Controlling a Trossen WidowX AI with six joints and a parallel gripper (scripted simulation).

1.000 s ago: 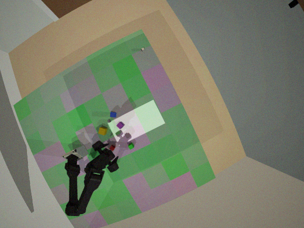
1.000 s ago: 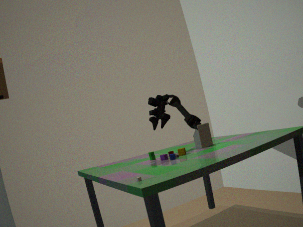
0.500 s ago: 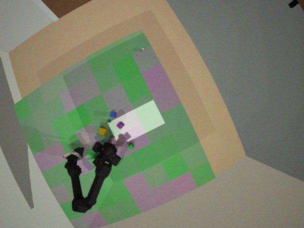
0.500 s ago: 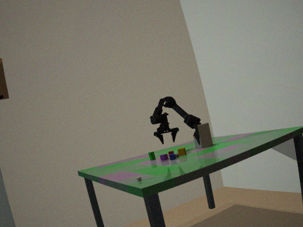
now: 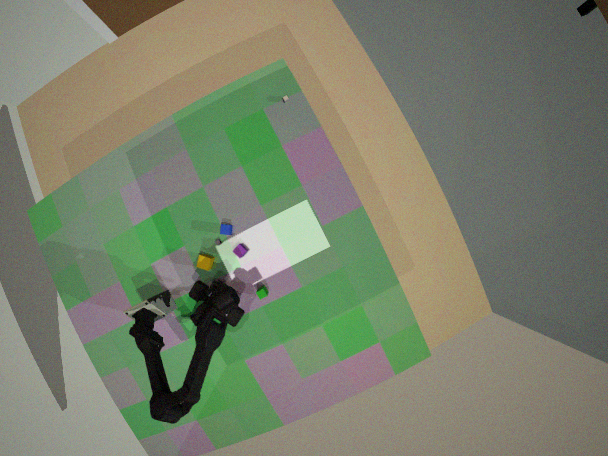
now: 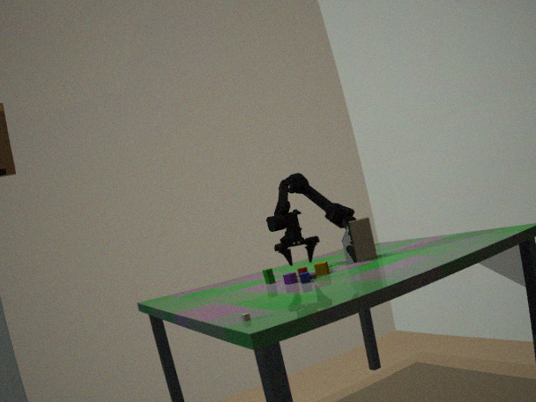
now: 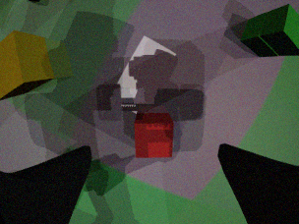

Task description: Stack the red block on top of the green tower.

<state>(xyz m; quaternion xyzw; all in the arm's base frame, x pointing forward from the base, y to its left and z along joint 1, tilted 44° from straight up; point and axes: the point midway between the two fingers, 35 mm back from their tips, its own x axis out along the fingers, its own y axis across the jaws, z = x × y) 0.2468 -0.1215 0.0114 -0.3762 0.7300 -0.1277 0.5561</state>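
Now: the red block 30 mm below my gripper tip. From my gripper tip the other things lie so: yellow block (140 mm to the left, 20 mm below, 10 mm ahead); then purple block (140 mm ahead, 110 mm to the left, 30 mm below); then blue block (200 mm to the left, 140 mm ahead, 30 mm below).
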